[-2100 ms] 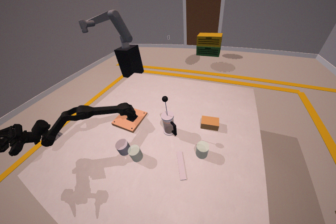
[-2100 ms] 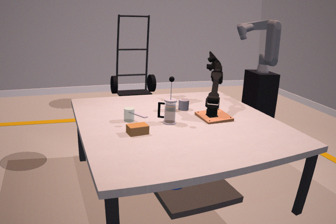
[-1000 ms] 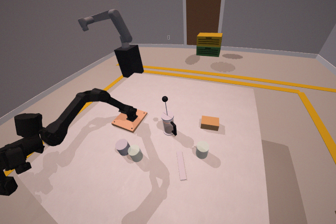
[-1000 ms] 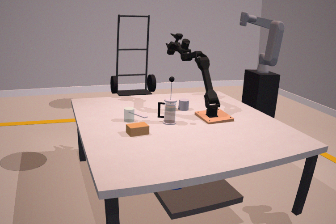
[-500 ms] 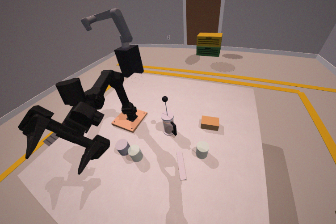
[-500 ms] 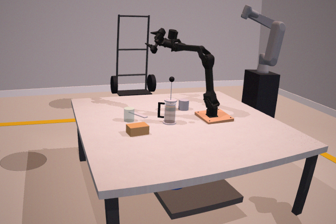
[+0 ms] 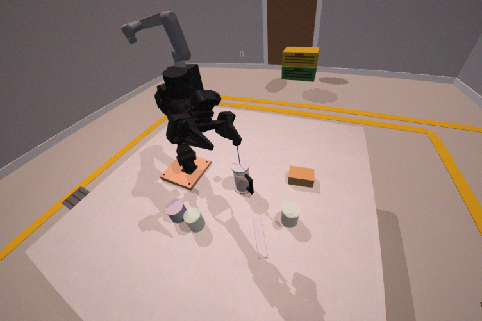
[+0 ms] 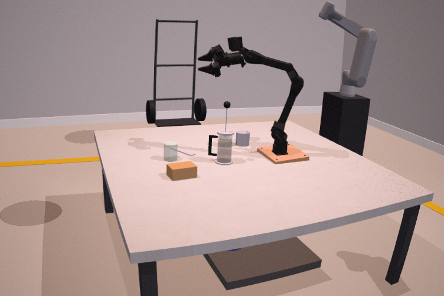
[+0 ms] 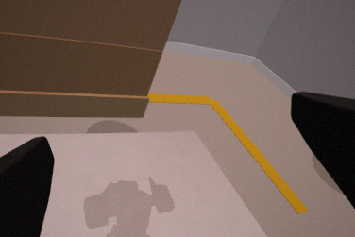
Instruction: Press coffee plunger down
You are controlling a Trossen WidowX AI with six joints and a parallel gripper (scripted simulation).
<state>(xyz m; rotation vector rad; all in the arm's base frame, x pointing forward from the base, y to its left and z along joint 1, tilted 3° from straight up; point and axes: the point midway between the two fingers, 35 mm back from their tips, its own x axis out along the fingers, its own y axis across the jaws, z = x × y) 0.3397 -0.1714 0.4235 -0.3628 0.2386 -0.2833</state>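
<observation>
Right now my gripper tip is 8 cm past the glass coffee press, 17 cm to the right of it and 30 cm above it. From my gripper tip the other things lie so: orange block (14 cm ahead, 31 cm to the left, 41 cm below).
</observation>
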